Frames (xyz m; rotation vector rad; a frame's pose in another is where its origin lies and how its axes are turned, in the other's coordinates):
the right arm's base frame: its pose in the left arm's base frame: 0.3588 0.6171 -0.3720 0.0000 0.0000 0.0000
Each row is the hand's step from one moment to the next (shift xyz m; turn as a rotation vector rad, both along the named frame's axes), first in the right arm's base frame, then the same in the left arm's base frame.
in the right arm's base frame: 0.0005 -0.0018 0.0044 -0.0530 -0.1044 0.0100
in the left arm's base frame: 0.0005 -0.0018 0.0044 -0.0530 -0.1044 0.0100
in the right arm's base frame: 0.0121 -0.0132 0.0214 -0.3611 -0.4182 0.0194
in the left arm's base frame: 0.0121 -0.0132 0.0214 -0.3611 -0.4182 0.0194
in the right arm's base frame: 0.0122 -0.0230 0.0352 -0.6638 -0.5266 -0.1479
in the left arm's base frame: 0.0122 -0.0230 0.0352 -0.6638 -0.5266 -0.1479
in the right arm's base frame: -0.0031 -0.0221 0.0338 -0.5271 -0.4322 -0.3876
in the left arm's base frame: -0.0031 -0.0221 0.0338 -0.5271 -0.4322 -0.3876
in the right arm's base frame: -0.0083 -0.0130 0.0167 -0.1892 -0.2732 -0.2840
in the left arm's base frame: -0.0083 -0.0130 0.0167 -0.1892 -0.2732 -0.2840
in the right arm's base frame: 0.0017 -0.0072 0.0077 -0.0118 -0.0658 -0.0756
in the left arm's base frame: 0.0017 -0.0072 0.0077 -0.0118 -0.0658 -0.0756
